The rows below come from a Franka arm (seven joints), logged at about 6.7 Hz.
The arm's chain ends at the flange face. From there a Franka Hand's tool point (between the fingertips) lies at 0.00 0.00 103.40 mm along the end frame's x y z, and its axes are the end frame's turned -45 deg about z.
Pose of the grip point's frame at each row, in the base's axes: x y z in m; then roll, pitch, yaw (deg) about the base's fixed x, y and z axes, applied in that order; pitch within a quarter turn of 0, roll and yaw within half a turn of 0:
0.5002, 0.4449, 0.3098, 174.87, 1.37, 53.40
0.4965, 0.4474, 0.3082, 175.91, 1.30, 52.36
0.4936, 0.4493, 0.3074, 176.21, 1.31, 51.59
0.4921, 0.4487, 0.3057, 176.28, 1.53, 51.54
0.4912, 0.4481, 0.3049, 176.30, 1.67, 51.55
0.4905, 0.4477, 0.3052, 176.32, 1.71, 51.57
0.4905, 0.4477, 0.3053, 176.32, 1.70, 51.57
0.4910, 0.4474, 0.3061, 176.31, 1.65, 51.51
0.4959, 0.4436, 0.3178, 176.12, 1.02, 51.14
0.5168, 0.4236, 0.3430, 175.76, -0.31, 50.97
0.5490, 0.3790, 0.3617, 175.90, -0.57, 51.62
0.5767, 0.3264, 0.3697, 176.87, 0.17, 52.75
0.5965, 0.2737, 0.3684, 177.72, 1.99, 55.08
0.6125, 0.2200, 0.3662, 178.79, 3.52, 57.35
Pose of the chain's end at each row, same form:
0.4942, 0.4524, 0.4128, 175.40, -2.65, 8.57
0.4921, 0.4538, 0.4113, 176.19, -1.97, 7.47
0.4897, 0.4554, 0.4105, 176.39, -1.75, 6.69
0.4886, 0.4550, 0.4088, 176.29, -1.55, 6.64
0.4878, 0.4546, 0.4080, 176.20, -1.43, 6.65
0.4872, 0.4542, 0.4083, 176.19, -1.39, 6.67
0.4872, 0.4542, 0.4084, 176.19, -1.40, 6.67
0.4876, 0.4539, 0.4092, 176.22, -1.44, 6.61
0.4916, 0.4494, 0.4209, 176.53, -2.02, 6.24
0.5105, 0.4280, 0.4461, 177.22, -3.22, 6.04
0.5426, 0.3828, 0.4648, 177.50, -3.30, 6.67
0.5724, 0.3301, 0.4729, 177.67, -2.09, 7.80
0.5952, 0.2790, 0.4717, 176.98, -0.20, 10.12
0.6141, 0.2265, 0.4694, 176.66, 1.63, 12.34

